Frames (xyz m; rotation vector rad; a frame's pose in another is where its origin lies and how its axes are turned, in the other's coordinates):
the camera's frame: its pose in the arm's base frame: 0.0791 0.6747 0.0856 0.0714 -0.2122 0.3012
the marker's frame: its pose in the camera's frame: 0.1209 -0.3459 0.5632 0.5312 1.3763 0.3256
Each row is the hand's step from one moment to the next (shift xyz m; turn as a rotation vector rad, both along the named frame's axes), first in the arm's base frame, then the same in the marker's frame.
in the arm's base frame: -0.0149 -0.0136 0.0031 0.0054 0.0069 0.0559
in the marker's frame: -0.0135 -0.0046 -0.0146 -0.0372 0.0358 0.0231
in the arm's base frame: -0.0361 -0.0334 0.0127 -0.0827 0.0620 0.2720
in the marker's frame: -0.0369 -0.0084 -0.0339 -0.1820 0.2267 0.0127
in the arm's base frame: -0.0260 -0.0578 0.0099 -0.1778 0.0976 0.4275
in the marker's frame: -0.0483 -0.0316 -0.0280 -0.2942 0.3697 -0.0252
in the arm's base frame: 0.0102 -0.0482 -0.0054 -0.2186 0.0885 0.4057
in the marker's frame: -0.0244 -0.0431 0.0026 -0.2904 0.3616 -0.0715
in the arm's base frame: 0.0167 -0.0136 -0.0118 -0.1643 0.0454 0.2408
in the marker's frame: 0.0033 -0.0219 0.0106 -0.1829 0.2187 -0.0759
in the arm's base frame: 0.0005 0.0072 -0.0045 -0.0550 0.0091 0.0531
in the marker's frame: 0.0080 0.0028 -0.0001 -0.0442 0.0528 -0.0346
